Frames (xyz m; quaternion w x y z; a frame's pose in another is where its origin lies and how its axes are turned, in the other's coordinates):
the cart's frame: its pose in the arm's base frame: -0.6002 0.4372 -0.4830 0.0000 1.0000 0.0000 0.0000
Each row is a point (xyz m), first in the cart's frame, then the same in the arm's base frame.
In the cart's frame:
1: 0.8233 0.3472 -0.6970
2: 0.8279 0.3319 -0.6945
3: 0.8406 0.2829 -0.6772
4: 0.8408 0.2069 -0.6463
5: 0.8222 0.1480 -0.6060
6: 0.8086 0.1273 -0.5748
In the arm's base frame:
1: 0.2231 0.0900 0.2140
2: 0.2277 0.1053 0.2115
3: 0.2404 0.1543 0.1942
4: 0.2406 0.2303 0.1633
5: 0.2220 0.2892 0.1230
6: 0.2084 0.3099 0.0918

